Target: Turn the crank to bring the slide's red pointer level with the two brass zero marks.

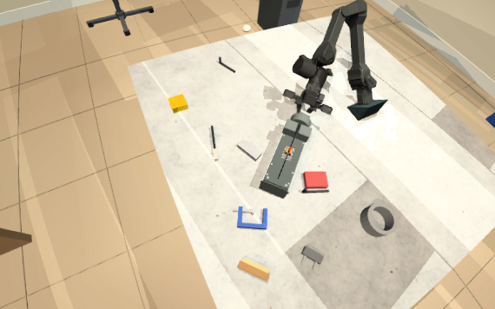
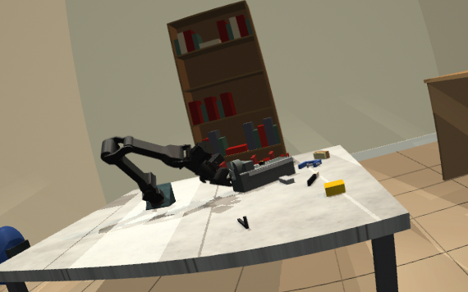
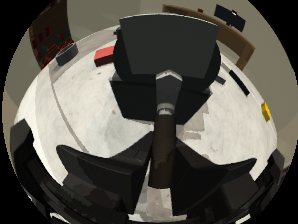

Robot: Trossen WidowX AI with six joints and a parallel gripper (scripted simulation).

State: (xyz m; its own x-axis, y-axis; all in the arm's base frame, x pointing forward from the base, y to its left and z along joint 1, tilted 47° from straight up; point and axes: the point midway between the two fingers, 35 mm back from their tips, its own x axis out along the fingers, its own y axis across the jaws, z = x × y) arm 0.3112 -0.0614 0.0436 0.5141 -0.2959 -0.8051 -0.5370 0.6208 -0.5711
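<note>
The crank handle lies 1 cm behind my gripper tip, 1 cm to the right of it and 3 cm above it. From my gripper tip the other things lie so: grey block: 21 cm ahead, 1 cm to the right, 3 cm below; red pointer: 13 cm ahead, 9 cm to the left, 5 cm above; red block: 8 cm ahead, 21 cm to the left, 2 cm below.
</note>
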